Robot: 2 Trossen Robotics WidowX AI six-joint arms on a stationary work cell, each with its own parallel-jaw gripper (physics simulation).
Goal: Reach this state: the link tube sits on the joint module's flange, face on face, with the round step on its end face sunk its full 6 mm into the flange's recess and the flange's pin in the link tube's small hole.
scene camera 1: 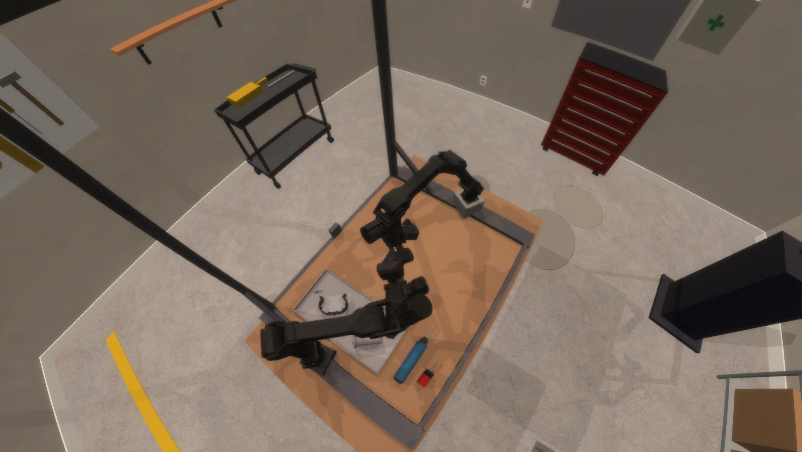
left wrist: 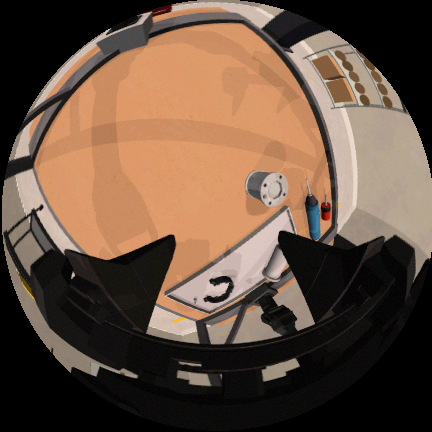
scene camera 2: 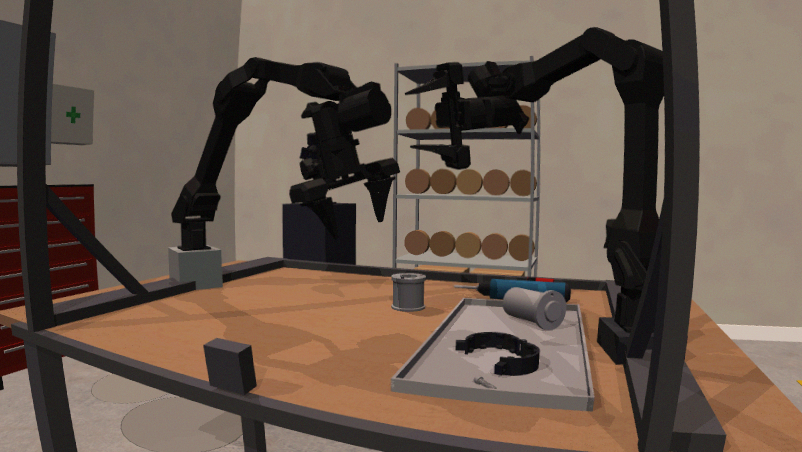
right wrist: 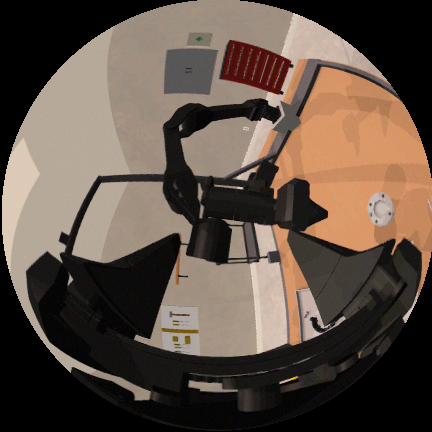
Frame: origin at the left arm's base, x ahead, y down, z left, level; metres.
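Seen in the pictures: left gripper, between the fingertips: [left wrist: 227,238] [scene camera 2: 359,230] [right wrist: 311,215]; right gripper, between the fingertips: [scene camera 1: 395,257] [scene camera 2: 408,120] [right wrist: 235,237]; left arm's base, origin of its link: [scene camera 1: 469,196] [scene camera 2: 193,248] [right wrist: 275,114]; right arm's base, origin of its link: [scene camera 1: 316,356] [left wrist: 263,298].
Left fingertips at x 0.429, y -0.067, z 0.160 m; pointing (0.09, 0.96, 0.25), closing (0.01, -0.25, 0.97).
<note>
Pixels of each thing's top centre, then the offset from my left fingertips to it.
- joint module, centre of its top: [left wrist: 276,190] [scene camera 2: 408,274] [right wrist: 379,208] dx -0.013, dy +0.088, dz +0.120 m
- link tube, centre of its top: [scene camera 2: 534,285] [left wrist: 283,270] [scene camera 1: 365,336] dx +0.215, dy +0.085, dz +0.195 m
- shallow tray, centre of its top: [scene camera 2: 510,333] [left wrist: 242,276] [right wrist: 348,316] [scene camera 1: 349,317] dx +0.249, dy +0.136, dz +0.090 m
- black open ring, centre of its top: [scene camera 2: 496,344] [left wrist: 218,292] [right wrist: 322,316] [scene camera 1: 333,302] dx +0.287, dy +0.126, dz +0.012 m
- small screw, centre of its top: [scene camera 2: 486,379] dx +0.336, dy +0.138, dz -0.065 m
- blue screwdriver, centre of its top: [scene camera 2: 512,280] [left wrist: 317,215] [scene camera 1: 416,353] dx +0.075, dy +0.111, dz +0.319 m
- red-handled tool, centre of its top: [scene camera 2: 531,277] [scene camera 1: 429,373] [left wrist: 329,208] dx +0.065, dy +0.118, dz +0.402 m
The joint module [scene camera 2: 408,293] [left wrist: 267,188] [right wrist: 381,209] is a short grey cylinder standing upright on the table, its flange with small holes and a round recess facing up. The link tube [scene camera 1: 367,341] [scene camera 2: 532,307] [left wrist: 273,266] is a plain grey cylinder lying on its side in the tray, apart from the module; a round step shows on one end face. My left gripper [scene camera 2: 358,227] [left wrist: 227,238] is open and empty, high above the table, pointing down. My right gripper [scene camera 2: 409,119] is open and empty, higher up, pointing sideways. Scene camera 1 does not show the module.
The shallow tray [scene camera 2: 488,394] also holds a black open ring [scene camera 2: 530,359] [left wrist: 230,289] and a small screw [scene camera 2: 484,382]. A blue screwdriver [scene camera 1: 411,360] [left wrist: 313,218] and a red-handled tool [scene camera 1: 425,377] [left wrist: 326,211] lie beside the tray. The two arms are close together over the table.
</note>
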